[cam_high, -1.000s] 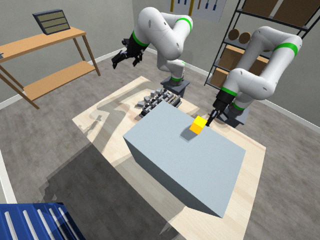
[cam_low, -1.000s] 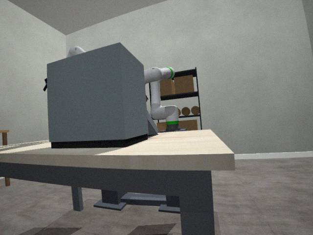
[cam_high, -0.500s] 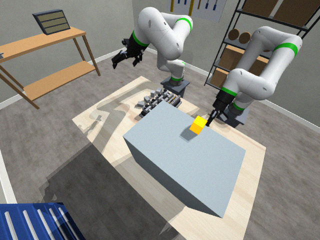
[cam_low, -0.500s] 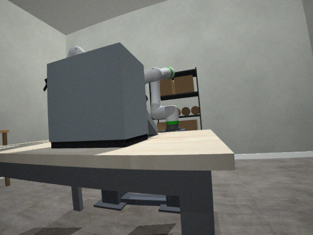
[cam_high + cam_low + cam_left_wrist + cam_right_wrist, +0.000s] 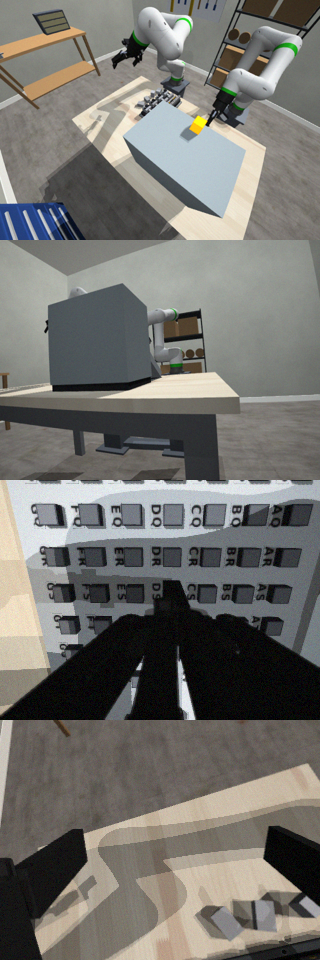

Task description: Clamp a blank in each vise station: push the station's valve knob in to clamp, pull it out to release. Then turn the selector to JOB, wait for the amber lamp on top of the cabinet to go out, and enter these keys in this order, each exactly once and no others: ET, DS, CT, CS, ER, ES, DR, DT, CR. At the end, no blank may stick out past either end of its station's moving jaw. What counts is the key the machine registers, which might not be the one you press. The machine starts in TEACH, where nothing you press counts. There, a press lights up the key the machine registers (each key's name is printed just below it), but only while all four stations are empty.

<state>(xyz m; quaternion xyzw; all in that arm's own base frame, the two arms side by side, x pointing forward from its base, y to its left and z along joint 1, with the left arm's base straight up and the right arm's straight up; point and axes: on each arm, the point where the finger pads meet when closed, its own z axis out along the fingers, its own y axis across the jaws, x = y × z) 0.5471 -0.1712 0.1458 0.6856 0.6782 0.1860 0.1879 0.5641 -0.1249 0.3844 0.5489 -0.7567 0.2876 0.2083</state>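
The key is 50 mm below my left hand, 30 mm to the right of it and 10 mm behind it. Round my left hand: selector (160 mm to the right, 20 mm below, 10 mm ahead); then key panel (70 mm below, 50 mm to the right, 40 mm ahead).
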